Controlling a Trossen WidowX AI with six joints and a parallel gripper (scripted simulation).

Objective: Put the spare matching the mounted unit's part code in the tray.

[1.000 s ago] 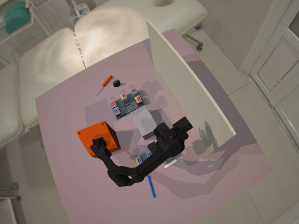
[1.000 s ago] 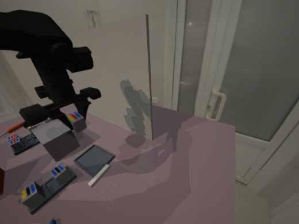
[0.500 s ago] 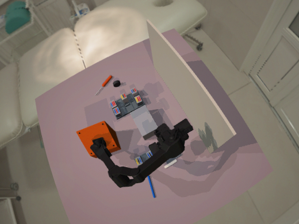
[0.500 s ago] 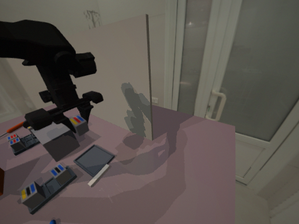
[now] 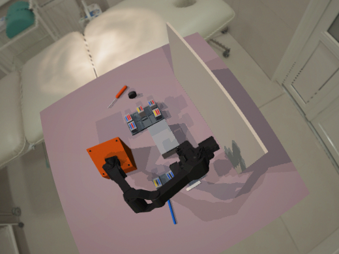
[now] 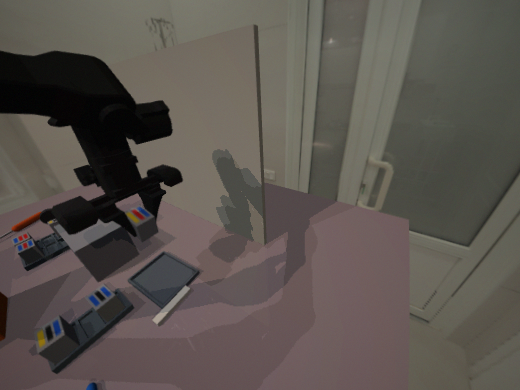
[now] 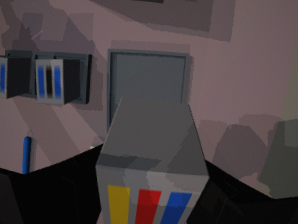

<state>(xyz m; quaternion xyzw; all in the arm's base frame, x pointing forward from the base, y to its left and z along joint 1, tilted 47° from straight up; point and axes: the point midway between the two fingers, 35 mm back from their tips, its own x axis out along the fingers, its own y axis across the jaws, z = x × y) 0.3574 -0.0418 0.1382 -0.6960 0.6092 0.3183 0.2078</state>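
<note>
Right now the dark tray is 130 mm below my gripper tip and 10 mm behind it. Also, from my gripper tip: spare: 30 mm above; then rack: 150 mm behind, 130 mm below, 10 mm to the right; then white bar: 130 mm below, 80 mm to the right, 20 mm behind.
</note>
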